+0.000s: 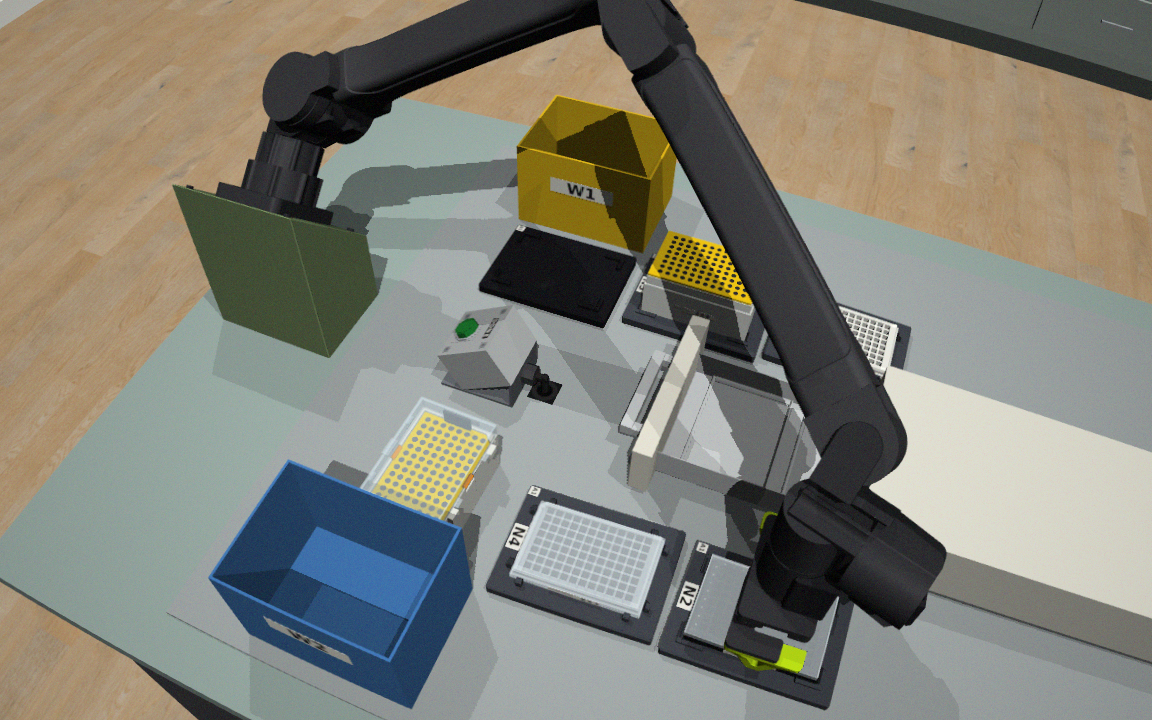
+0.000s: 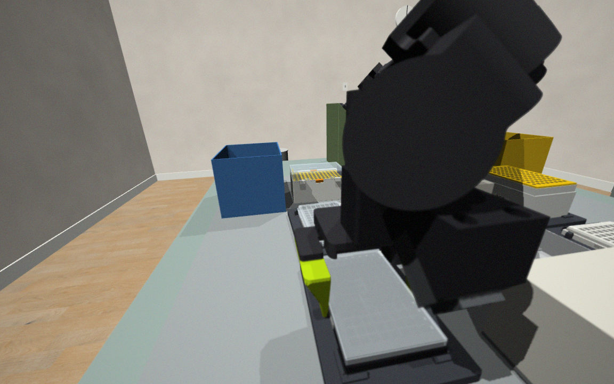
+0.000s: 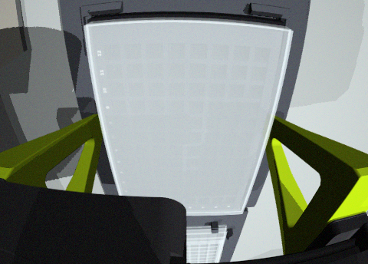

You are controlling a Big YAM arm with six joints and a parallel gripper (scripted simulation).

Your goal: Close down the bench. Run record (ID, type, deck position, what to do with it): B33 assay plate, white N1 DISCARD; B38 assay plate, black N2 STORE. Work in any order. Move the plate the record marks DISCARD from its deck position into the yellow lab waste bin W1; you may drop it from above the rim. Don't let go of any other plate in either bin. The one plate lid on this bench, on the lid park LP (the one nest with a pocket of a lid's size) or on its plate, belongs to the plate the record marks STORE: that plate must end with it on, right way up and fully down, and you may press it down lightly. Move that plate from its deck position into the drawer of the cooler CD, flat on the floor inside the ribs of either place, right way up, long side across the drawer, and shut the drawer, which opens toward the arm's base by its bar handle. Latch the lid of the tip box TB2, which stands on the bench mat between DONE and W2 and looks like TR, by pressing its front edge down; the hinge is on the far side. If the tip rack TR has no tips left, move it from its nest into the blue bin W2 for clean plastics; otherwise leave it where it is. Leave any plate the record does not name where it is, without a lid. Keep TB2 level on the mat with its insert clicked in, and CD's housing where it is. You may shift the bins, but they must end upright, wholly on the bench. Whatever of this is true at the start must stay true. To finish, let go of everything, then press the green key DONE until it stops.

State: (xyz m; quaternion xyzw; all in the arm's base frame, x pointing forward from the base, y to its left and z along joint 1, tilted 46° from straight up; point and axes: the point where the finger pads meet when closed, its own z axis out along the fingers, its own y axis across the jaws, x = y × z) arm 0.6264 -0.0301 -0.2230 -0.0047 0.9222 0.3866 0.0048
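Right now my hand is right at the black plate. Round my hand: nest N2: 20 mm below; then plate lid: right at my hand; then clear plate: 180 mm behind.
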